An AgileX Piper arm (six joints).
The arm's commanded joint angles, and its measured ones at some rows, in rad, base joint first. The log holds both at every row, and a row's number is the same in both.
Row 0, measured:
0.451 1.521 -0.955 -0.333 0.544 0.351
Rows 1 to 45, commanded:
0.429 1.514 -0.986 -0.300 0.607 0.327
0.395 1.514 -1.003 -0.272 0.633 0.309
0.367 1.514 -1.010 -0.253 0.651 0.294
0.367 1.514 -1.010 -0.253 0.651 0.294
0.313 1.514 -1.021 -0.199 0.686 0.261
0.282 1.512 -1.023 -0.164 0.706 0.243
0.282 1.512 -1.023 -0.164 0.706 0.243
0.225 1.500 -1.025 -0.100 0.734 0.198
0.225 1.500 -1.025 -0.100 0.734 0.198
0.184 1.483 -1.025 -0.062 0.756 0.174
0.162 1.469 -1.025 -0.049 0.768 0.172
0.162 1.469 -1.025 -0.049 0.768 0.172
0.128 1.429 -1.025 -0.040 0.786 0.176
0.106 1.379 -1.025 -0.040 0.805 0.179
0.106 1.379 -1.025 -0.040 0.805 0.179
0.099 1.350 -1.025 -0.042 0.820 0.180
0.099 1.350 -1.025 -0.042 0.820 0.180
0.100 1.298 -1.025 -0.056 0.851 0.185
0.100 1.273 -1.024 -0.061 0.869 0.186
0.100 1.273 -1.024 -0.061 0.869 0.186
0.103 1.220 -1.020 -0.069 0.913 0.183
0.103 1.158 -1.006 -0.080 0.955 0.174
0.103 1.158 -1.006 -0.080 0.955 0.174
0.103 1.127 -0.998 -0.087 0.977 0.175
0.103 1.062 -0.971 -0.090 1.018 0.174
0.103 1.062 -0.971 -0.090 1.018 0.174
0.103 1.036 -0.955 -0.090 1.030 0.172
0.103 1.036 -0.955 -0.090 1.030 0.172
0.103 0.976 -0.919 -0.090 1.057 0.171
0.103 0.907 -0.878 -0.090 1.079 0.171
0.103 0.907 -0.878 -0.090 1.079 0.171
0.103 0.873 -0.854 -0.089 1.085 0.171
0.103 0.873 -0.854 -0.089 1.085 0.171
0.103 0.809 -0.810 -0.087 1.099 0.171
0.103 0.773 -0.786 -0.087 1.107 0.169
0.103 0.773 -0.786 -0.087 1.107 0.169
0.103 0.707 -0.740 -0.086 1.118 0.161
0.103 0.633 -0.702 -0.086 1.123 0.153
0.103 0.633 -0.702 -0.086 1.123 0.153
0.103 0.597 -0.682 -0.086 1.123 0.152
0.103 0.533 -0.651 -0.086 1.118 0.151
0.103 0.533 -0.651 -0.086 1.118 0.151
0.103 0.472 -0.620 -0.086 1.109 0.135
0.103 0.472 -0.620 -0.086 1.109 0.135
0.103 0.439 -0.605 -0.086 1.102 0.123
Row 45, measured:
0.106 0.515 -0.642 -0.082 1.118 0.163
